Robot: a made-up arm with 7 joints.
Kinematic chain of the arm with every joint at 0, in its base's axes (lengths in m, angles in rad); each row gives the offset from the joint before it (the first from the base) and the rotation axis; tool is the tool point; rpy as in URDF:
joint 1: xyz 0.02 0 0.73 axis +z
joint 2: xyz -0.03 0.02 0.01 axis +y
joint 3: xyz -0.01 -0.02 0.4 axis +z
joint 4: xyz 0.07 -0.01 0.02 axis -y
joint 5: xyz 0.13 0 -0.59 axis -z
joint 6: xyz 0 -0.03 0.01 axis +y
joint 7: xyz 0.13 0 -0.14 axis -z
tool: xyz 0.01 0 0.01 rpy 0.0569 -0.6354 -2.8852
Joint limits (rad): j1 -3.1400..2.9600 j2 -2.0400..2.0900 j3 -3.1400..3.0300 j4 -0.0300..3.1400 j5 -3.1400..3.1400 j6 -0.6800..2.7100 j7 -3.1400..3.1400
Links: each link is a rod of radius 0.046 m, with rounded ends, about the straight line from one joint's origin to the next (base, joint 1, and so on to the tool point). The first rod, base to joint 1, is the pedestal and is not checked.
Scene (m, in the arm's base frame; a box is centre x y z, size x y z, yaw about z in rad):
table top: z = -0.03
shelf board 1: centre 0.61 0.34 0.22 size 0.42 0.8 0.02 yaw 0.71
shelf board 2: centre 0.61 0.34 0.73 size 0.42 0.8 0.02 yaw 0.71
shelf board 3: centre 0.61 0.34 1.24 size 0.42 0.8 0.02 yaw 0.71
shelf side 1: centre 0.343 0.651 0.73 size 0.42 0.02 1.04 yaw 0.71
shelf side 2: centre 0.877 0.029 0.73 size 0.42 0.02 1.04 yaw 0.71
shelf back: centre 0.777 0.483 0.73 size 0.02 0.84 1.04 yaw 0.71
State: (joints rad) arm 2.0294 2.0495 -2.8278 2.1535 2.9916 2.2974 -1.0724
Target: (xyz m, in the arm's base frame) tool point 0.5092 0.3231 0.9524
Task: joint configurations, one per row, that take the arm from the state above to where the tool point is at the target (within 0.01 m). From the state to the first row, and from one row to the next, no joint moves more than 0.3 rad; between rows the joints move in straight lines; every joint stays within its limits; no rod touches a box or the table.
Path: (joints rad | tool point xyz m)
1: 2.0949 2.0562 -2.8798 1.8701 2.9577 2.3541 -1.0315 | -0.3209 0.9547 0.7822
2: 2.1604 2.0630 -2.9319 1.5867 2.9238 2.4108 -0.9906 | -0.3362 0.8625 0.9413
3: 2.2259 2.0698 -2.9839 1.3033 2.8899 2.4675 -0.9497 | -0.3330 0.7321 1.0717
4: 2.2914 2.0765 -3.0359 1.0198 2.8560 2.5242 -0.9088 | -0.3047 0.5775 1.1632
5: 2.3568 2.0832 -3.0880 0.7364 2.8221 2.5809 -0.8680 | -0.2490 0.4160 1.2088
6: 2.4223 2.0900 -3.1400 0.4530 2.7882 2.6376 -0.8271 | -0.1687 0.2654 1.2060
7: 2.2908 2.0900 -2.9029 0.3362 2.6547 2.6617 -0.9229 | 0.0332 0.3056 1.1507
8: 2.1593 2.0900 -2.6658 0.2194 2.5212 2.6859 -1.0187 | 0.2061 0.2627 1.0607
9: 2.0278 2.0900 -2.4287 0.1025 2.3877 2.7100 -1.1144 | 0.3159 0.1569 0.9524
10: 1.8280 2.0900 -2.3796 0.3844 2.4691 2.7100 -1.1028 | 0.3988 0.2500 0.9759
11: 1.6283 2.0900 -2.3305 0.6663 2.5506 2.7100 -1.0911 | 0.5092 0.3231 0.9524

